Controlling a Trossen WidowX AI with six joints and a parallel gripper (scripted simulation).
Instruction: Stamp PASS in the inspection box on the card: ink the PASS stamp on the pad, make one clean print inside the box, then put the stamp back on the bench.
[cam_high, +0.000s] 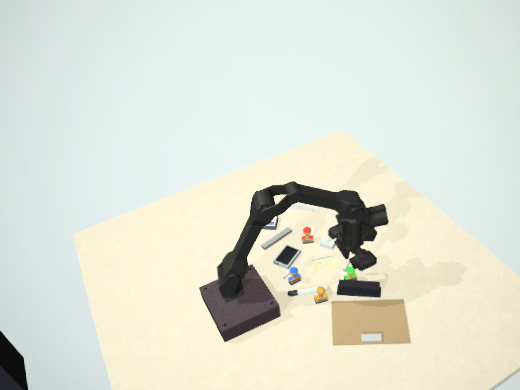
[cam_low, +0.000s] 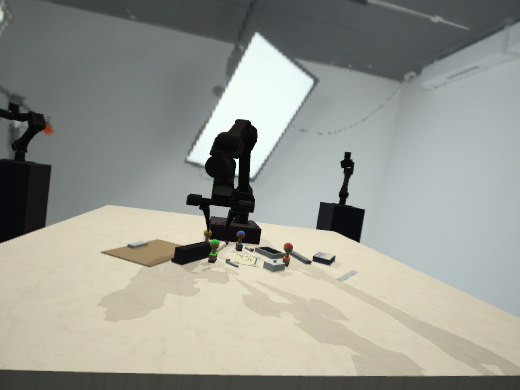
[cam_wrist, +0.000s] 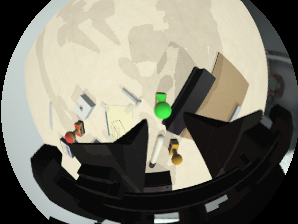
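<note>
My gripper tip is now 60 mm above the green-knobbed stamp. Also, from my gripper tip: black box 70 mm below, 50 mm to the right, 10 mm behind; pale card 110 mm to the left, 80 mm below, 40 mm behind; yellow-knobbed stamp 130 mm behind, 60 mm below, 20 mm to the right.
</note>
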